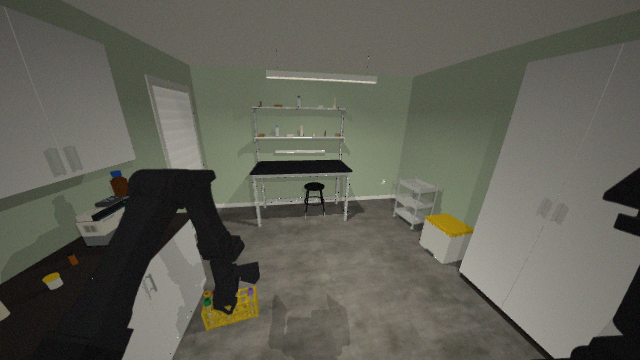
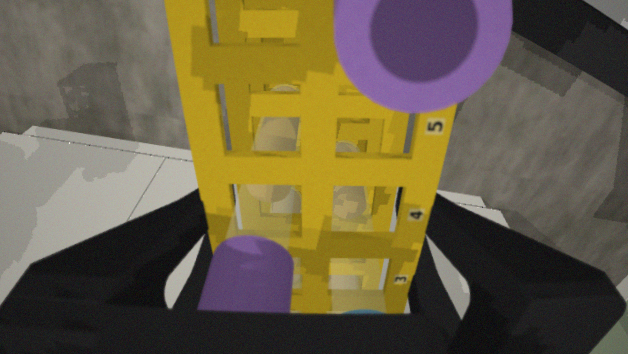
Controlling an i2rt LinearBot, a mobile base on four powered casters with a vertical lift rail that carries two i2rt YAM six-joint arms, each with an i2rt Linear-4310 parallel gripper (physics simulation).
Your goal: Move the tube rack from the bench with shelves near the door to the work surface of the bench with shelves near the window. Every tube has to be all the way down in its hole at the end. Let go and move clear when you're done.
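Places are measured from the left arm's base along level axes (x ahead, y right, z down), in metres.
Pixels of known places: left gripper, fingertip midpoint: [image 1: 231, 305] [image 2: 316, 189].
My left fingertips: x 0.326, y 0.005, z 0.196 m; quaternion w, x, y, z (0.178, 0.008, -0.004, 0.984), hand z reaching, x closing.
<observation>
For each thing: its top centre in the pictures, then the offset to it from my left fingertips. "*": a spot on its surface instead. Level surfaces: height alone.
- yellow tube rack, middle of its top: [image 2: 315, 250] [image 1: 230, 298] dx +0.001, dy +0.002, dz -0.032 m
- second purple cap, middle of its top: [image 2: 239, 334] dx +0.018, dy +0.009, dz -0.067 m
- blue cap, surface spot: [image 2: 365, 312] * dx -0.014, dy +0.002, dz -0.048 m
- green cap, middle of its top: [image 1: 205, 299] dx -0.034, dy -0.054, dz -0.067 m
- orange cap, middle of its top: [image 1: 207, 292] dx -0.010, dy -0.064, dz -0.067 m
- Left counter, its level: dz +0.156 m
- yellow-lidded jar, middle of its top: [image 1: 50, 276] dx +0.114, dy -0.978, dz +0.096 m
The yellow tube rack [image 1: 242, 317] [image 2: 317, 170] hangs above the floor, roughly level, in front of the left-hand cabinets. My left gripper [image 1: 226, 309] [image 2: 316, 189] is shut on it, one finger on each long side. A purple cap [image 1: 250, 291] [image 2: 422, 95], a second purple cap [image 2: 247, 280], a blue cap [image 2: 365, 312], a green cap [image 1: 207, 302] and an orange cap [image 1: 206, 294] show on tubes in it. Tube depth is unclear. My right gripper [image 1: 621, 211] is open and empty at the right edge. A bench with shelves [image 1: 300, 174] stands at the far wall, beside the window [image 1: 175, 127].
A black stool [image 1: 314, 186] stands under the far bench. A wire cart [image 1: 420, 188] and a white bin with yellow lid [image 1: 448, 225] stand at the right, before the tall cabinet [image 1: 510, 240]. Left counter [image 1: 30, 305] holds a white device [image 1: 97, 225] and a yellow-lidded jar [image 1: 52, 281].
</observation>
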